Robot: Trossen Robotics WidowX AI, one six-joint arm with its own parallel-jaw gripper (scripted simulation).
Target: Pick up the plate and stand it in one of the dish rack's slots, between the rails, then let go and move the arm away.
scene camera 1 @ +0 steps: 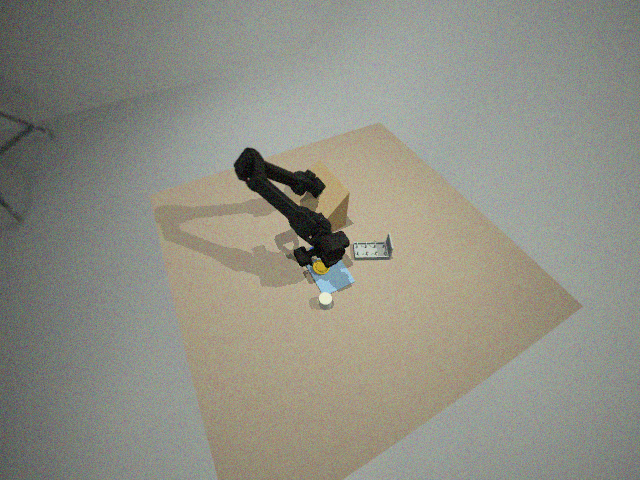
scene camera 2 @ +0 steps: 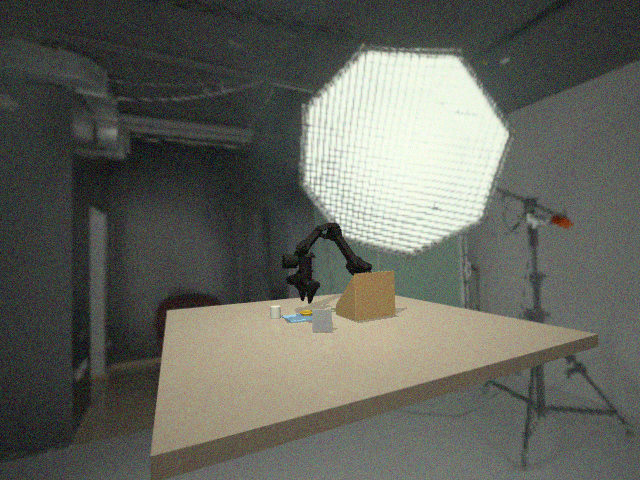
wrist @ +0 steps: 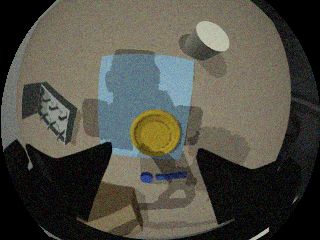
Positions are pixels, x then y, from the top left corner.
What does my gripper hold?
Nothing.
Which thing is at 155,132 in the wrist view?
A plate.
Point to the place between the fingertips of my gripper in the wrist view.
155,151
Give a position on a light blue mat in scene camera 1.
At 338,277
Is my gripper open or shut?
Open.
